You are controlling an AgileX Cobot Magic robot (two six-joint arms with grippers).
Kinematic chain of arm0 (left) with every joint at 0, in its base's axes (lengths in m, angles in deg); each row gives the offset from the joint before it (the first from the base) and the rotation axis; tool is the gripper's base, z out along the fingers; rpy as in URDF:
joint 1: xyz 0 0 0.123 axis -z
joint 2: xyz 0 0 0 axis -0.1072 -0.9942 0
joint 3: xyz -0.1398 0.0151 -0.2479 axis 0.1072 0.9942 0
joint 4: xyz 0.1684 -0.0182 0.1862 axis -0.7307 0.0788 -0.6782
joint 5: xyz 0 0 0 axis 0.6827 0.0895 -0.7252
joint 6: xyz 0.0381 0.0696 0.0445 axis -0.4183 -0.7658 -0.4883
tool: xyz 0 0 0 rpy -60.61 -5.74 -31.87
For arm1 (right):
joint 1: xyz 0 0 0.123 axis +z
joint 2: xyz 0 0 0 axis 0.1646 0.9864 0
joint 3: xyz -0.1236 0.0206 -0.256 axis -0.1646 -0.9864 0
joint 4: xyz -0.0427 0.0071 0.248 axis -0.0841 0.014 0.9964
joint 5: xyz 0 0 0 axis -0.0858 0.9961 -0.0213
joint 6: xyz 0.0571 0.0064 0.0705 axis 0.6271 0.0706 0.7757
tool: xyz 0 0 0 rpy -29.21 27.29 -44.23
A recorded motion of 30 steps. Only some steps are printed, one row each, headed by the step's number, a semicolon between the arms.
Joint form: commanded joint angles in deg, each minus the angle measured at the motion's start. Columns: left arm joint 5, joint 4, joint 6, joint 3, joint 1, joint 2; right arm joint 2, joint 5, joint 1, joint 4, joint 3, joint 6.
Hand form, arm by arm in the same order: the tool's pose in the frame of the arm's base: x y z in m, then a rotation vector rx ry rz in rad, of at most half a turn. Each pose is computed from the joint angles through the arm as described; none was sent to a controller.
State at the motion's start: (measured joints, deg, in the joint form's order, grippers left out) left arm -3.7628 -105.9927 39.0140 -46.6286 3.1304 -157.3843; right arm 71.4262 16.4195 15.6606 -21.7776 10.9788 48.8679
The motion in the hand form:
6: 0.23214 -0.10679 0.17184 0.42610 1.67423 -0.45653; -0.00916 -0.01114 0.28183 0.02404 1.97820 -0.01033
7: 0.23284 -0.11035 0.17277 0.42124 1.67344 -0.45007; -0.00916 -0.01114 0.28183 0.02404 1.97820 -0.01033
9: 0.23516 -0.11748 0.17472 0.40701 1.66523 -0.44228; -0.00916 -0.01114 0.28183 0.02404 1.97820 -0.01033
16: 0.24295 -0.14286 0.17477 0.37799 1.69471 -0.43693; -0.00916 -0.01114 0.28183 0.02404 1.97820 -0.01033
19: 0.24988 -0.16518 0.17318 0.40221 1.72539 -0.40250; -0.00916 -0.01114 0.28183 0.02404 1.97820 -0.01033
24: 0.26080 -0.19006 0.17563 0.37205 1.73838 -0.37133; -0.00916 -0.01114 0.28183 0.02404 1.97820 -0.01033
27: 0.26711 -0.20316 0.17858 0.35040 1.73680 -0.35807; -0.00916 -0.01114 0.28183 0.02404 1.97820 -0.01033
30: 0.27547 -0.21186 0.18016 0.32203 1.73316 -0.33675; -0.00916 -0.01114 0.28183 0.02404 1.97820 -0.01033
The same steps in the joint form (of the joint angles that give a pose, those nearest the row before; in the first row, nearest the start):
6: -0.23 12.43 -3.21 -4.07 11.52 -2.06; -1.43 -0.69 -0.40 -0.05 0.00 -0.63
7: 0.23 14.33 -4.01 -4.53 12.78 -2.12; -1.43 -0.69 -0.40 -0.05 0.00 -0.63
9: 0.46 17.88 -5.39 -5.61 15.07 -2.58; -1.43 -0.69 -0.40 -0.05 0.00 -0.63
16: 3.78 26.99 -8.19 -9.91 21.60 -4.98; -1.43 -0.69 -0.40 -0.05 0.00 -0.63
19: 7.62 33.40 -13.01 -14.21 26.07 -7.39; -1.43 -0.69 -0.40 -0.05 0.00 -0.63
24: 10.20 42.29 -18.16 -20.05 30.31 -10.37; -1.43 -0.69 -0.40 -0.05 0.00 -0.63
27: 11.11 46.75 -20.91 -23.43 32.14 -11.92; -1.43 -0.69 -0.40 -0.05 0.00 -0.63
30: 11.40 50.48 -23.38 -26.53 32.95 -13.64; -1.43 -0.69 -0.40 -0.05 0.00 -0.63

